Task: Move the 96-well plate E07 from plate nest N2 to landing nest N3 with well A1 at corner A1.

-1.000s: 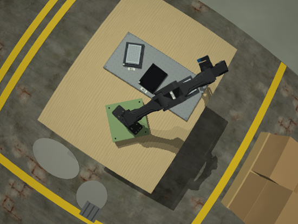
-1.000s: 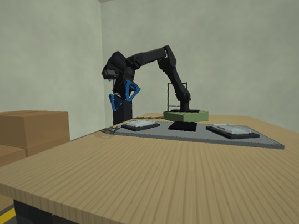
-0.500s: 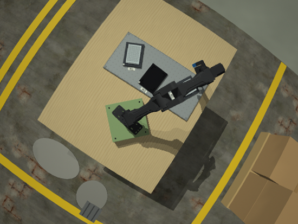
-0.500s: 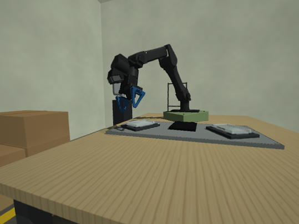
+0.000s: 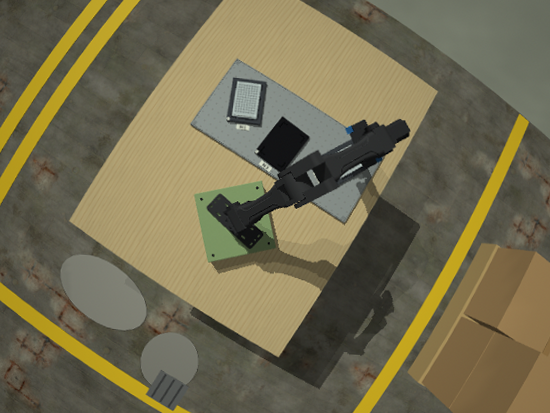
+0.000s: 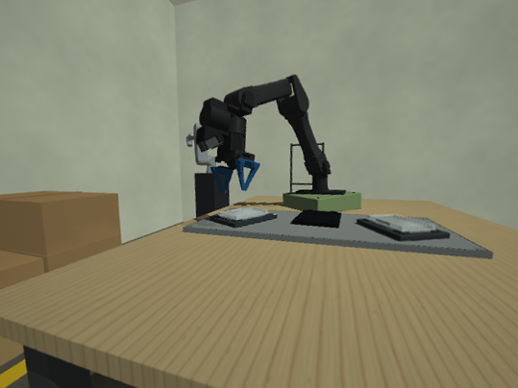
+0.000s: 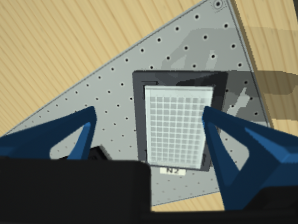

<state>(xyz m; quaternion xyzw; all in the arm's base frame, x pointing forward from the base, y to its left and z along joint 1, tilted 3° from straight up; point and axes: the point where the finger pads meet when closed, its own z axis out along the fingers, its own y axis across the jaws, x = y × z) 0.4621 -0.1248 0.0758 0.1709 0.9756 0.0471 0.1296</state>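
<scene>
My hand is 60 mm past the black nest N2, 10 mm to the left of it and 90 mm above it. Also, from my hand: black nest N3 (160 mm behind, 190 mm to the left, 90 mm below); N2 label (160 mm behind, 20 mm to the left, 100 mm below); N1 label (210 mm behind, 340 mm to the left, 100 mm below).
</scene>
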